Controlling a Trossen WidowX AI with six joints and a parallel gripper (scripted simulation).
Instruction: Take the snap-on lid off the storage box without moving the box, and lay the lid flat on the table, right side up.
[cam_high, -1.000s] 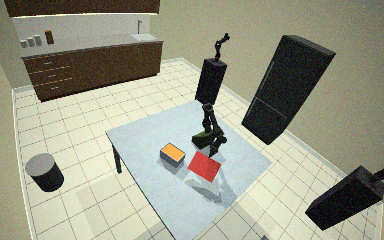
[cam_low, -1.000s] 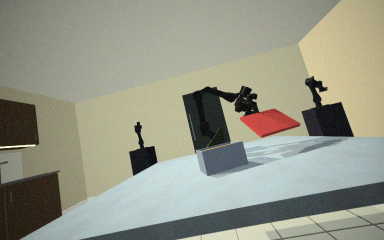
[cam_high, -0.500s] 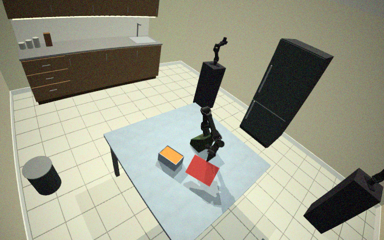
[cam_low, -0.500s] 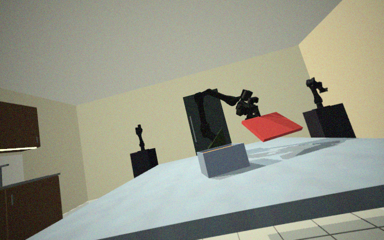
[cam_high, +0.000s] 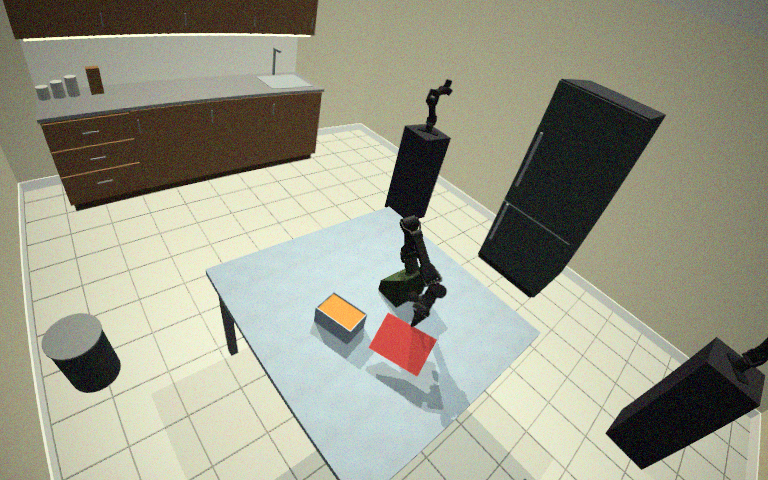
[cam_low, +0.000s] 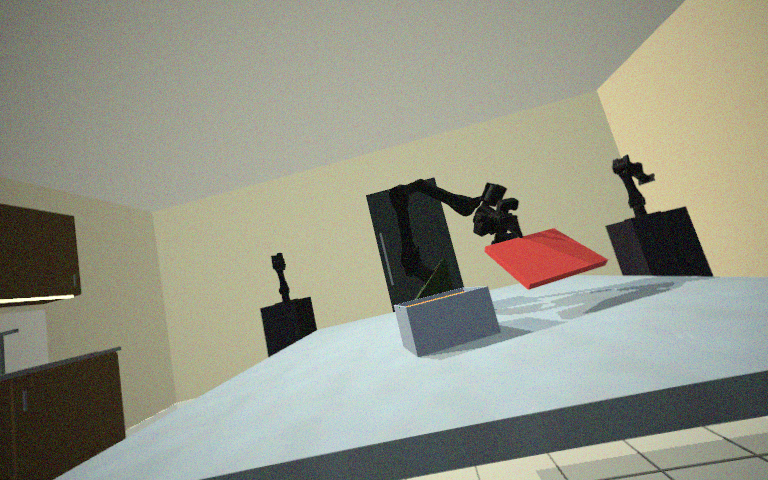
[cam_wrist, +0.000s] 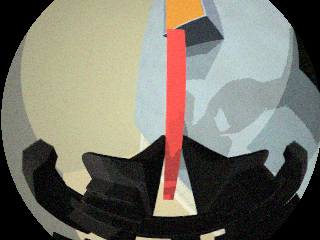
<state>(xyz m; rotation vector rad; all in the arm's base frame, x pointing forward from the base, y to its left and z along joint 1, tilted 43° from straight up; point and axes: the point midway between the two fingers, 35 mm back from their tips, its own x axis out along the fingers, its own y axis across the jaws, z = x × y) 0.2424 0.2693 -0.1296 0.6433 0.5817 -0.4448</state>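
Right now the red lid is 60 mm ahead of my gripper tip, 30 mm to the left of it and 50 mm below it. Round my gripper tip: grey storage box: 180 mm ahead, 270 mm to the right, 140 mm below.
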